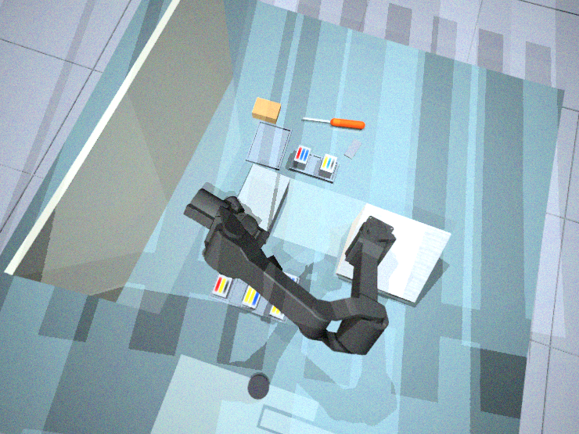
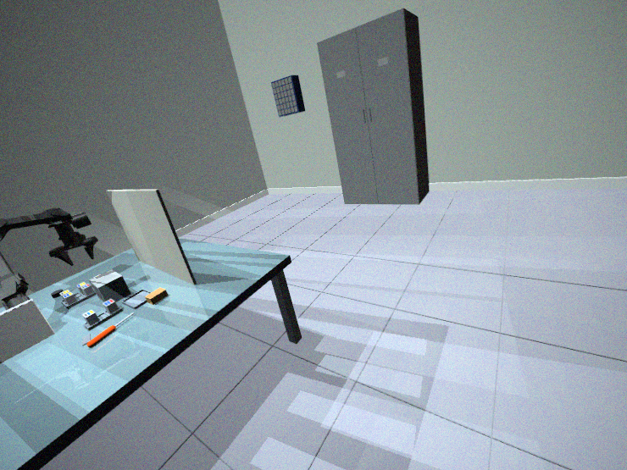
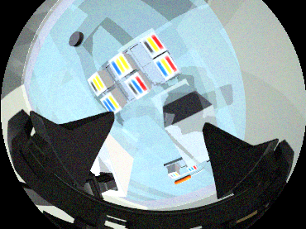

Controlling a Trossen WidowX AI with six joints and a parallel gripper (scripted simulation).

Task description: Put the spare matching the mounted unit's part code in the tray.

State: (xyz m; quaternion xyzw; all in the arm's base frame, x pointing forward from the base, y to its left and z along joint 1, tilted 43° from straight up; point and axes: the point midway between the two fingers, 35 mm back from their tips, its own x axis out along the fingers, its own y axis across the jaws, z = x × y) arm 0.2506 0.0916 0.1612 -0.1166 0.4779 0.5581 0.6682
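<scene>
The spare lies 13 cm below my gripper tip, 11 cm behind it and 1 cm to the left of it. Round my gripper tip: dark disc: 25 cm to the left, 17 cm below, 15 cm behind; tall upright panel: 28 cm ahead, 12 cm to the right, 5 cm above; grey mounted unit: 13 cm to the right, 12 cm below, 4 cm ahead.
</scene>
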